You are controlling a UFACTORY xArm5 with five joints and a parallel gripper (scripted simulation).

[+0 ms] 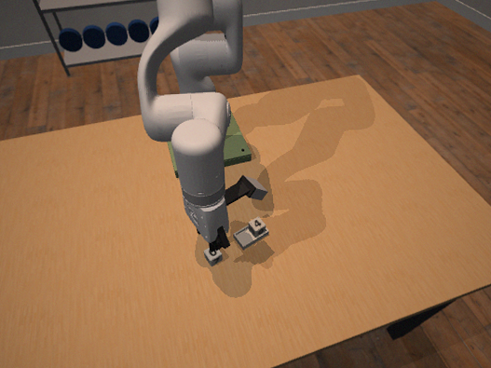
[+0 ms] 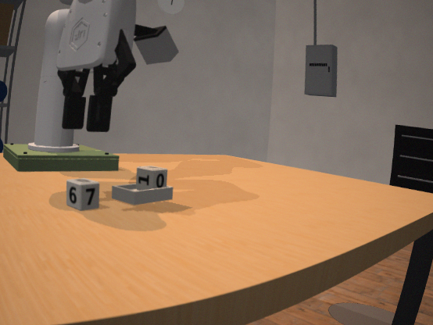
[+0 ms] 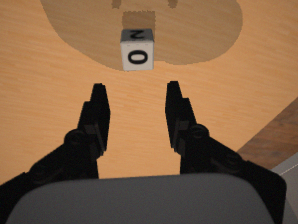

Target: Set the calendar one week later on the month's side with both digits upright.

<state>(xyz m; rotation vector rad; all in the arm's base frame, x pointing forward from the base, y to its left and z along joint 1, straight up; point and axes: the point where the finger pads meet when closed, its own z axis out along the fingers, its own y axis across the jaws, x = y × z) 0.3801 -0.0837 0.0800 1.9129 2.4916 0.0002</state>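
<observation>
Right now the digit cube is 90 mm below my hand. Round my hand: tray (110 mm to the left, 100 mm below, 30 mm behind).
</observation>
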